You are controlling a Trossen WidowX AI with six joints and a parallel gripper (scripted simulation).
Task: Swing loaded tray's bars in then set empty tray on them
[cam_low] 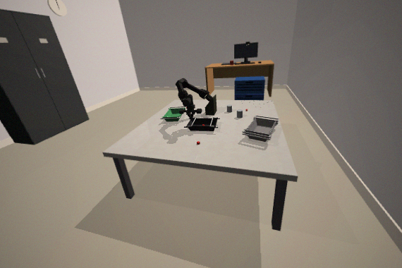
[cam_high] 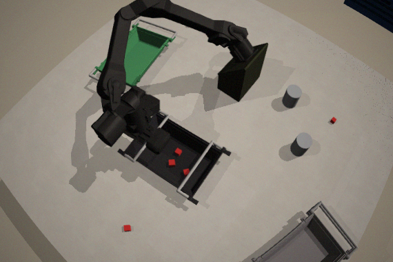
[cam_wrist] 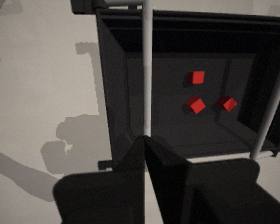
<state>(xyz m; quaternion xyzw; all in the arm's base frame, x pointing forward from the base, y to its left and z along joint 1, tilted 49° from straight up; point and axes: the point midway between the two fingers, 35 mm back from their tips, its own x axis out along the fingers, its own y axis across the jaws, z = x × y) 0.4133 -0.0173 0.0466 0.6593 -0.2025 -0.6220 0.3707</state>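
Now: the green tray 210 mm behind my gripper tip, 300 mm to the right of it and 40 mm below it.
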